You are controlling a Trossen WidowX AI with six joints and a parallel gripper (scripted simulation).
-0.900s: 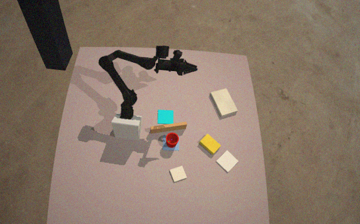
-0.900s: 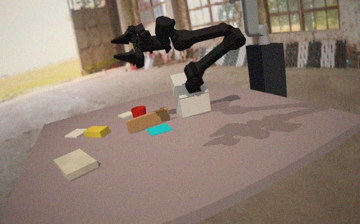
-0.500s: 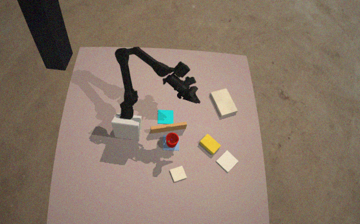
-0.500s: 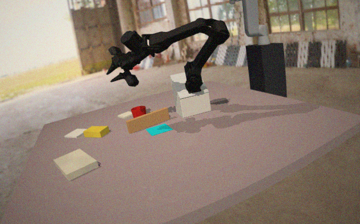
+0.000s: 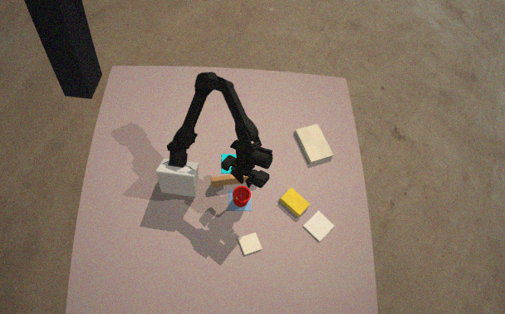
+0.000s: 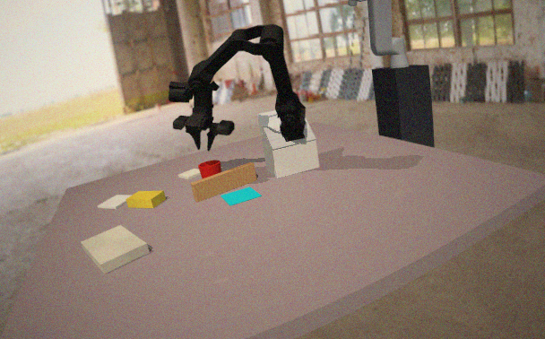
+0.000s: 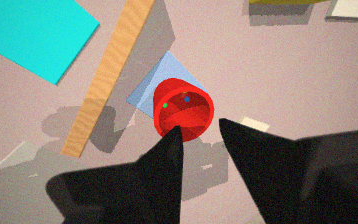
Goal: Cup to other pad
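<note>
Right now my gripper tip is 1 cm past the red cup, 2 cm to the left of it and 9 cm above it. The rest, counted from my gripper tip: pale blue pad (1 cm behind, 2 cm to the right, 13 cm below); then wooden wall (4 cm behind, 7 cm to the left, 11 cm below); then blue marble (1 cm ahead, 3 cm to the right, 11 cm below).
</note>
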